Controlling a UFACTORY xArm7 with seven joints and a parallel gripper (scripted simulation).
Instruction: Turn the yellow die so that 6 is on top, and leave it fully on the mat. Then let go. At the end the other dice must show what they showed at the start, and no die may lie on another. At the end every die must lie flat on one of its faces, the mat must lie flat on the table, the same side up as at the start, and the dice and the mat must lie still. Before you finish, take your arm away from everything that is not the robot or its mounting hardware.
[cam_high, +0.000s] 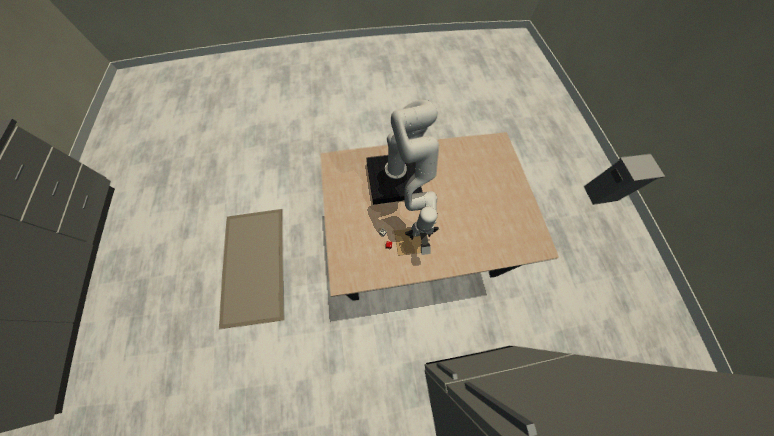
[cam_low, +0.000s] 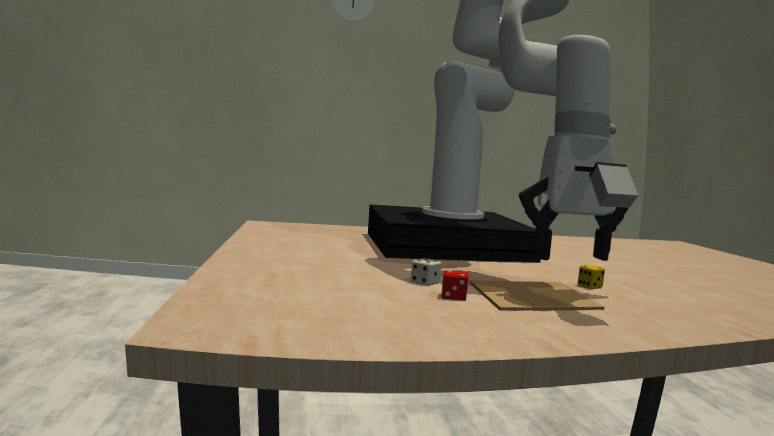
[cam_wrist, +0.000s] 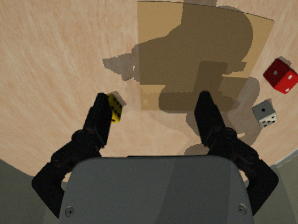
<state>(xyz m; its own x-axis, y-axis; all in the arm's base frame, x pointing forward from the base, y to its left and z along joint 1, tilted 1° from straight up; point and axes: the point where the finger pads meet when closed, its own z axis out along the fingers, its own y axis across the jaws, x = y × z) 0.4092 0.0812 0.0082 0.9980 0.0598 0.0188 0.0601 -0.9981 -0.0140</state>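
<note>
My hand is 6 cm to the right of the yellow die, 5 cm past it and 4 cm above it. Also, from my hand: white die (19 cm to the right, 5 cm behind, 4 cm below); red die (16 cm to the right, 4 cm below, 2 cm ahead); tan mat (6 cm below, 5 cm to the right, 1 cm ahead).
</note>
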